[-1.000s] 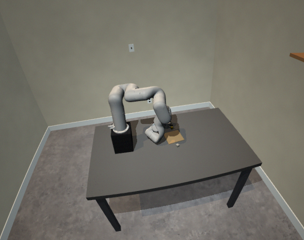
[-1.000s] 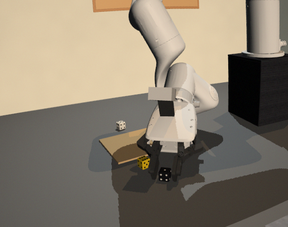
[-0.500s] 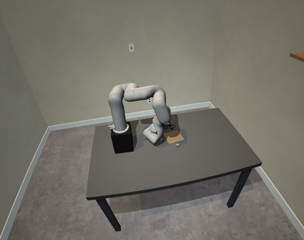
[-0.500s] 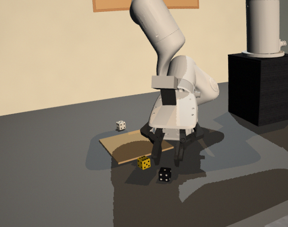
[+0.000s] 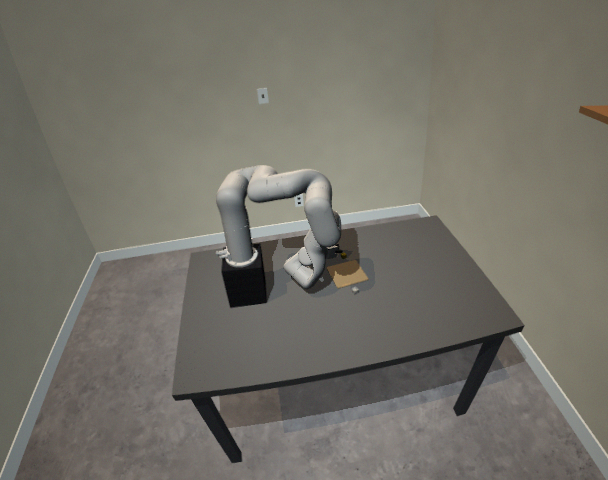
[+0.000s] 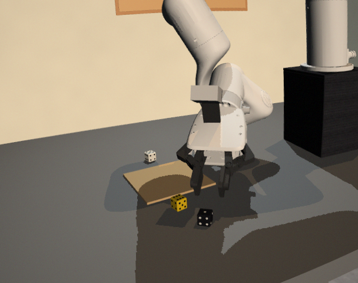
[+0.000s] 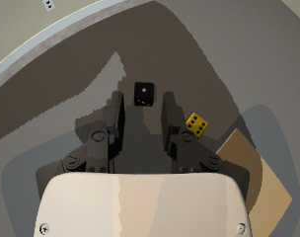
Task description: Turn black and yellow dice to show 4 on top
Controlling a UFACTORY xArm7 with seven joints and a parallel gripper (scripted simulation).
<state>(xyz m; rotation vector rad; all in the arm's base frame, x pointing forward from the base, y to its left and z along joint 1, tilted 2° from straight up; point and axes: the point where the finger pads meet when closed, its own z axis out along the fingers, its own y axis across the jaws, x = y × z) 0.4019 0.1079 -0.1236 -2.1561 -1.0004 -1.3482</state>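
My hand is 3 cm short of the black die, 3 cm to the right of it and 4 cm above it. Round my hand: tan mat (2 cm ahead, 14 cm to the right, 5 cm below); yellow die (4 cm ahead, 3 cm to the right, 4 cm below); white die (1 cm ahead, 26 cm to the right, 4 cm below).
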